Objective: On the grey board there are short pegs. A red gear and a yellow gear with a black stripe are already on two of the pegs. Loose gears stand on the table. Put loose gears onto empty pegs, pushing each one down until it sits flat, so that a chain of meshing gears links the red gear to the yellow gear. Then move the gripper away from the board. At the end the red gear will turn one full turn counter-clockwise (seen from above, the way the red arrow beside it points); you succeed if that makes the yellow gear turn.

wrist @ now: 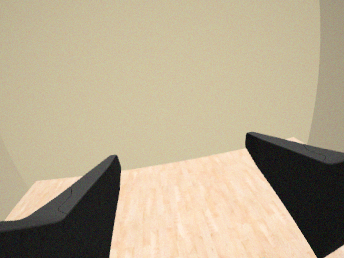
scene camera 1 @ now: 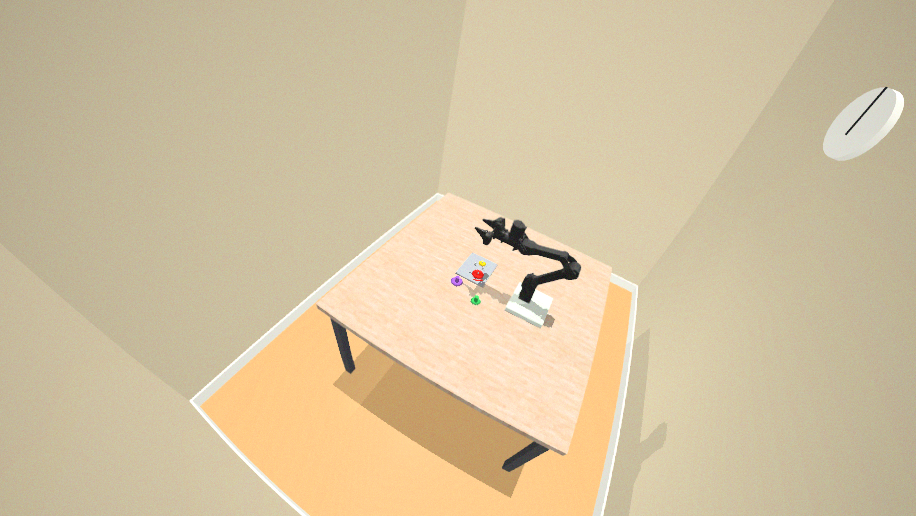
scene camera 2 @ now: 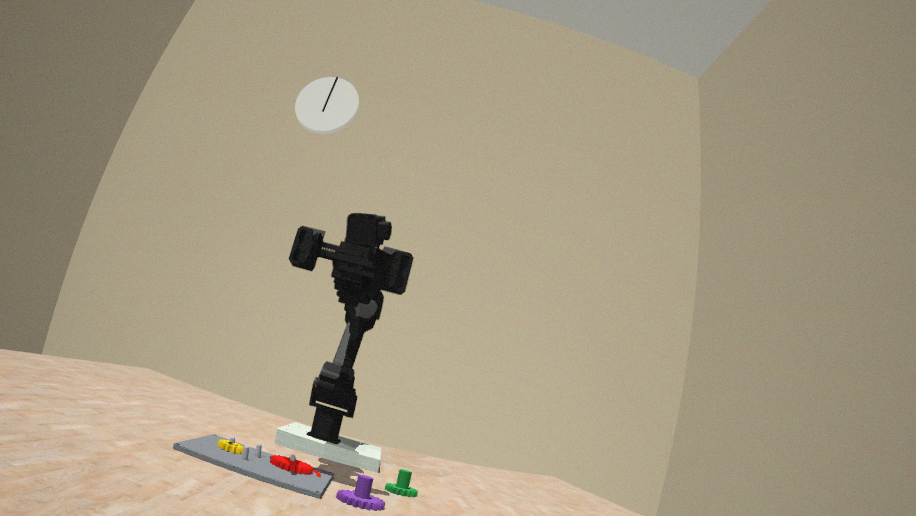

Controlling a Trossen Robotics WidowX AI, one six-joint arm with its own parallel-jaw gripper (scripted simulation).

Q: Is my gripper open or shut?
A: Open.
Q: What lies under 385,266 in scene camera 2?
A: My gripper.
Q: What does my gripper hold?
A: Nothing.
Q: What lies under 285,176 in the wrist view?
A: My gripper.
